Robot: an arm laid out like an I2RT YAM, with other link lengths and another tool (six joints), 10 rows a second.
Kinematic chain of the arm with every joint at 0, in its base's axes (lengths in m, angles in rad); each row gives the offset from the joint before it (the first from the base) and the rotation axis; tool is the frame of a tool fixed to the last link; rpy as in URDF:
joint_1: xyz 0 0 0.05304 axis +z
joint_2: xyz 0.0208 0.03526 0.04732 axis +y
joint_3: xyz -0.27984 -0.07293 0 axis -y
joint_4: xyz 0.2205 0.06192 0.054 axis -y
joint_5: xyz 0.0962 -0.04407 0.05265 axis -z
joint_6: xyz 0.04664 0 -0.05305 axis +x
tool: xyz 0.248 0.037 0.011 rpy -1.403 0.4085 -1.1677
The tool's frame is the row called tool.
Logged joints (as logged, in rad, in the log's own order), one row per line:
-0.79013 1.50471 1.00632 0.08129 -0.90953 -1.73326
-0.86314 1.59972 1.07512 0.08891 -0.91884 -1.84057
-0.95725 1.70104 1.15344 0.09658 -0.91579 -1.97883
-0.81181 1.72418 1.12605 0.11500 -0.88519 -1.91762
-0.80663 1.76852 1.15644 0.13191 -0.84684 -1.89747
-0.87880 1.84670 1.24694 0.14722 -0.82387 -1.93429
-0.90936 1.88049 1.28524 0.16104 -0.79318 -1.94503
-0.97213 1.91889 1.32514 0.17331 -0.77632 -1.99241
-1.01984 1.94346 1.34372 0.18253 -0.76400 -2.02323
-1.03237 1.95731 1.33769 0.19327 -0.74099 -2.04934
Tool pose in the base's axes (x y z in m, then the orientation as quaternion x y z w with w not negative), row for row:
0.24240 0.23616 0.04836 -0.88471 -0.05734 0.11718 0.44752
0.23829 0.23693 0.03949 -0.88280 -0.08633 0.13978 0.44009
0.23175 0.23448 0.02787 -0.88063 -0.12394 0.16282 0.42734
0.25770 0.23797 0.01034 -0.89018 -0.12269 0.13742 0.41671
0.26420 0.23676 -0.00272 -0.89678 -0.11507 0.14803 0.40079
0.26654 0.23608 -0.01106 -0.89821 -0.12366 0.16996 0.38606
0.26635 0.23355 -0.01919 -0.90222 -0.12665 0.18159 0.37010
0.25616 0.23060 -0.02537 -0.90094 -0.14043 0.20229 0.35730
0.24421 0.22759 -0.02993 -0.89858 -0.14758 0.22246 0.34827
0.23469 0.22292 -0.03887 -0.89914 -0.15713 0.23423 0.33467
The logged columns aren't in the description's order. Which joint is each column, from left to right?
Columns, left to right: joint_4, joint_2, joint_3, joint_1, joint_5, joint_6.
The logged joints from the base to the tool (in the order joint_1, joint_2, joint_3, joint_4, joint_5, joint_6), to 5 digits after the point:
0.08129 1.50471 1.00632 -0.79013 -0.90953 -1.73326
0.08891 1.59972 1.07512 -0.86314 -0.91884 -1.84057
0.09658 1.70104 1.15344 -0.95725 -0.91579 -1.97883
0.11500 1.72418 1.12605 -0.81181 -0.88519 -1.91762
0.13191 1.76852 1.15644 -0.80663 -0.84684 -1.89747
0.14722 1.84670 1.24694 -0.87880 -0.82387 -1.93429
0.16104 1.88049 1.28524 -0.90936 -0.79318 -1.94503
0.17331 1.91889 1.32514 -0.97213 -0.77632 -1.99241
0.18253 1.94346 1.34372 -1.01984 -0.76400 -2.02323
0.19327 1.95731 1.33769 -1.03237 -0.74099 -2.04934

